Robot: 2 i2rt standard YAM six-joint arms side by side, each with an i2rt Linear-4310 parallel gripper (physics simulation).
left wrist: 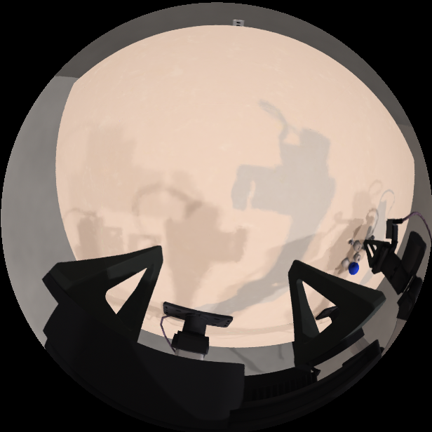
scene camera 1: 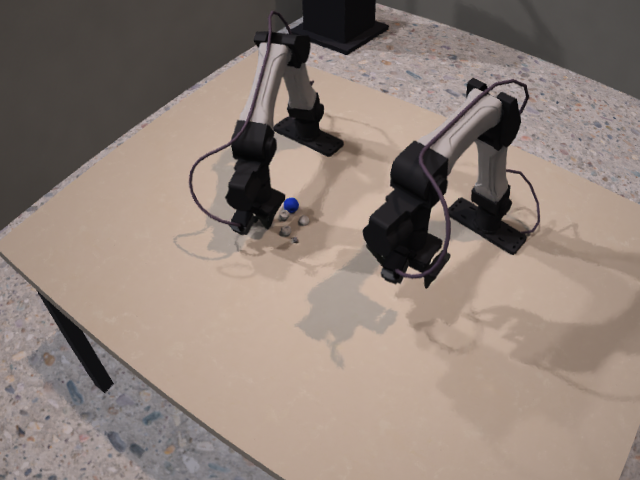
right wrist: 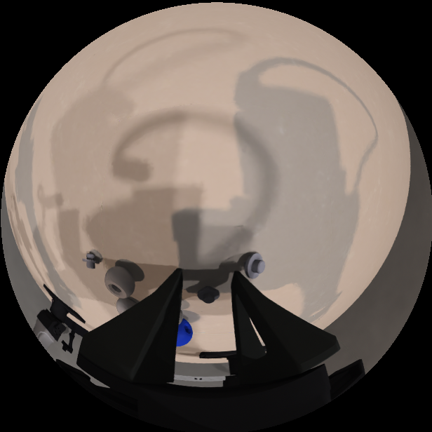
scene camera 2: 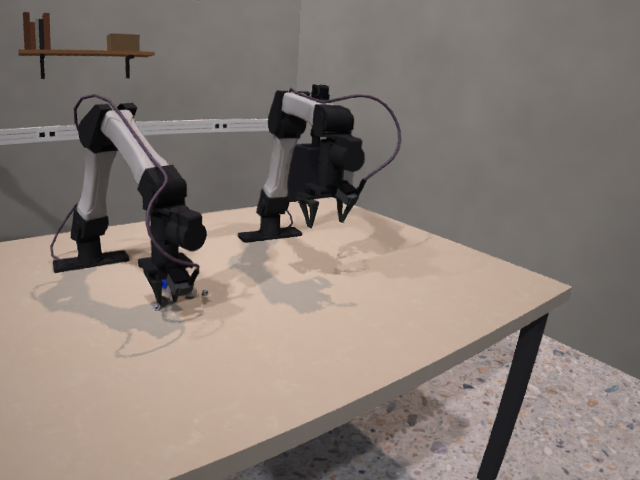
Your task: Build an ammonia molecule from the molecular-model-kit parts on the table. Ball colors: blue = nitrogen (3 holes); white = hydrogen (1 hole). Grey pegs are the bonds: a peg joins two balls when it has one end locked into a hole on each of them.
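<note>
A blue ball (scene camera 1: pixel 291 205) (scene camera 2: pixel 164 283) (left wrist: pixel 353 268) (right wrist: pixel 185 332) sits beside small white balls. One white ball (scene camera 1: pixel 285 230) (right wrist: pixel 119 281) shows its hole; another (scene camera 1: pixel 303 220) is partly behind a finger in the right wrist view. A small grey peg (scene camera 1: pixel 295 239) (scene camera 2: pixel 204 292) (right wrist: pixel 91 259) lies at their side. My right gripper (scene camera 1: pixel 255 226) (scene camera 2: pixel 166 302) (right wrist: pixel 207 276) is open, low over the table. A dark grey peg (right wrist: pixel 208 294) lies between its fingers, not gripped. A collared grey part (right wrist: pixel 255 265) is just outside one finger. My left gripper (scene camera 1: pixel 409 281) (scene camera 2: pixel 326 223) (left wrist: pixel 228 263) is open and empty, high above the table.
The parts lie close together on the beige table (scene camera 1: pixel 206 330) (scene camera 2: pixel 310 372), beside the right gripper. The left arm stands well apart from them, at the right of scene camera 1. A wall shelf (scene camera 2: pixel 87 52) is behind the arms.
</note>
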